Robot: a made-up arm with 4 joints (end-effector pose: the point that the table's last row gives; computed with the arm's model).
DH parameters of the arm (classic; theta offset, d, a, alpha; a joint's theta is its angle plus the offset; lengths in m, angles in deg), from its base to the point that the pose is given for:
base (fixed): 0 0.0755 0 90
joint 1: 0 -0.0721 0.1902 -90
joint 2: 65.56 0 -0.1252 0
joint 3: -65.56 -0.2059 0.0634 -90
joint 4: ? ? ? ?
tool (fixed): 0 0.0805 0 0
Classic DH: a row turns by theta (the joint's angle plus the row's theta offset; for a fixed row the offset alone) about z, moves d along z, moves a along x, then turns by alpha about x.
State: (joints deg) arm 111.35 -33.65 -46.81 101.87
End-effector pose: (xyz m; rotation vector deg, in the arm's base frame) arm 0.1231 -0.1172 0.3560 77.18 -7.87 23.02
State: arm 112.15 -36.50 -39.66 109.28
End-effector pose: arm 0.1267 -0.0995 0.3664 71.24 -2.43 26.94
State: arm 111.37 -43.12 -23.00 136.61
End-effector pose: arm 0.1605 -0.0434 0.3800 55.23 22.36 37.24
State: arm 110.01 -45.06 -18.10 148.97
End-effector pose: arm 0.1799 -0.0200 0.3761 49.61 34.87 40.88
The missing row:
joint 4: 0 0.1103 -0.0058 90
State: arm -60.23 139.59 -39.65 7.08
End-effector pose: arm -0.0178 0.1728 -0.1458 46.75 48.64 93.45
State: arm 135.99 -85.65 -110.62 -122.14
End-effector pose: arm 0.1451 0.0088 0.2880 20.34 18.73 -167.50
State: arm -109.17 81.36 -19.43 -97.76
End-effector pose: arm -0.2727 0.0419 -0.0313 60.32 10.28 -14.44
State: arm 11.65 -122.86 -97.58 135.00
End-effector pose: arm 0.0095 0.1742 -0.1867 -146.82 49.69 43.98
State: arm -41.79 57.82 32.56 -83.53
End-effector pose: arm -0.0240 -0.0504 -0.1748 81.75 -32.57 42.27
